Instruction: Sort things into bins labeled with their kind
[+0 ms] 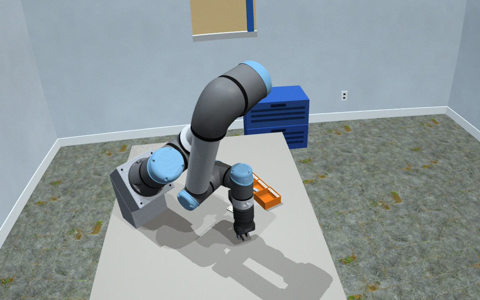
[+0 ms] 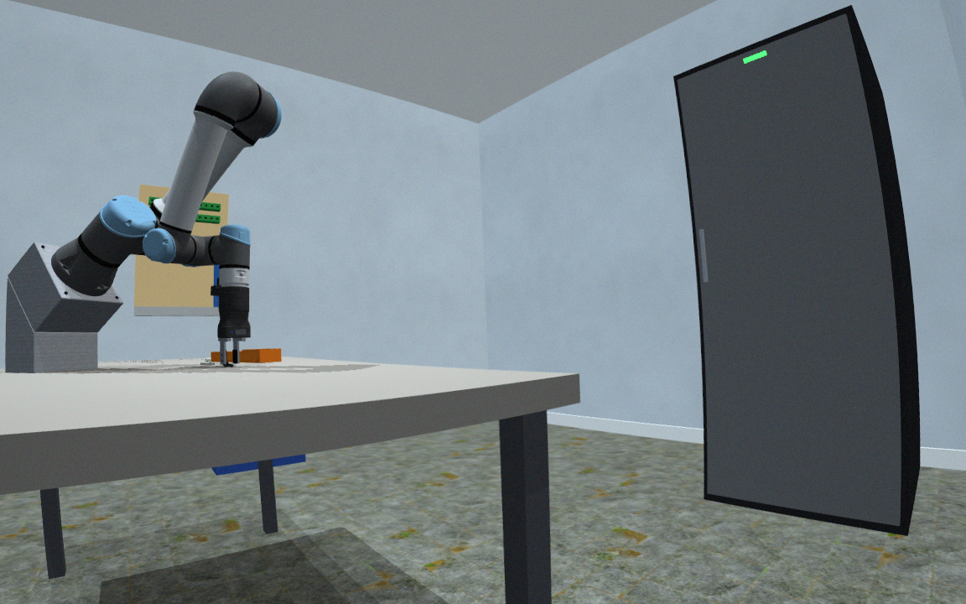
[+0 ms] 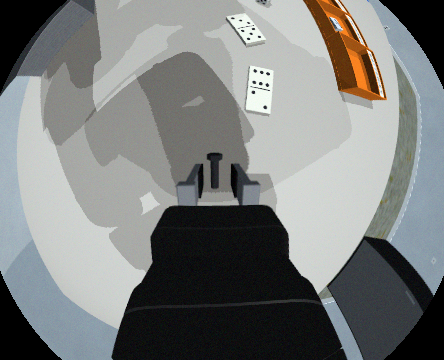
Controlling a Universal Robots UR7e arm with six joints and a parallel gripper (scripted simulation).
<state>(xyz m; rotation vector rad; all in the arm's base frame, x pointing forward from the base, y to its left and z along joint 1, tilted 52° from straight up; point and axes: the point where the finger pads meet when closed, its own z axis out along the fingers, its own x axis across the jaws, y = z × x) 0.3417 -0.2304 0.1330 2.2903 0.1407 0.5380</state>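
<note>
Right now the black bolt is 2 cm below my hand and 1 cm to the left of it. From my hand the other things lie so: white die (24 cm to the left, 8 cm ahead, 2 cm below); then black nut (31 cm to the left, 19 cm ahead, 1 cm below); then grey piece (23 cm to the left, 19 cm ahead, 1 cm below).
</note>
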